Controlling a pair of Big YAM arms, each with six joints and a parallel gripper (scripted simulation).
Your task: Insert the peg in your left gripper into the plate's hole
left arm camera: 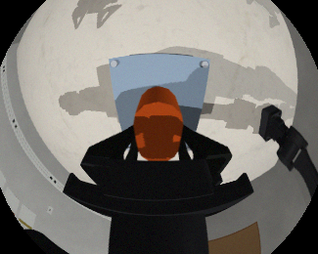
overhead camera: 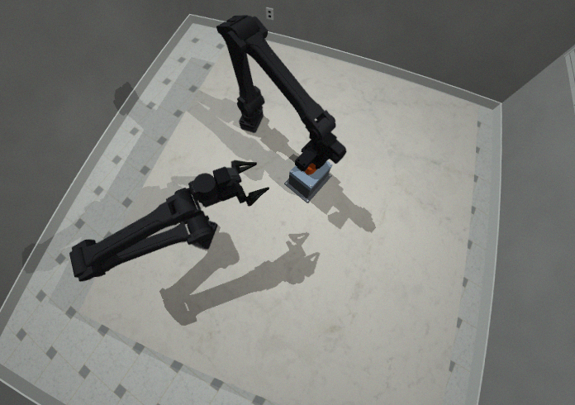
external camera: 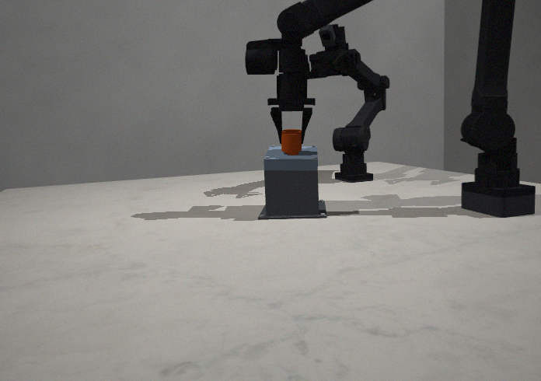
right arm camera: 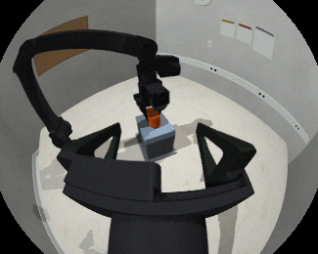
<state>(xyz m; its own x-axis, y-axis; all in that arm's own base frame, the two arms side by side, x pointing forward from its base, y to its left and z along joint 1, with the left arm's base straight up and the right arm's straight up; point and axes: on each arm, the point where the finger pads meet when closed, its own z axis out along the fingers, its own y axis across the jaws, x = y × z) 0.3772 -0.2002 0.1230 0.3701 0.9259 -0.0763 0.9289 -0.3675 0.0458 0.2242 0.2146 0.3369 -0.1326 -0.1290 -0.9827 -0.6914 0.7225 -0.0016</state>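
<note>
Right now my left hand is 10 mm to the left of the orange peg and 20 mm above it. Also, from my left hand: flanged base 10 mm to the right, 90 mm below; plate 10 mm to the right, 40 mm below.
</note>
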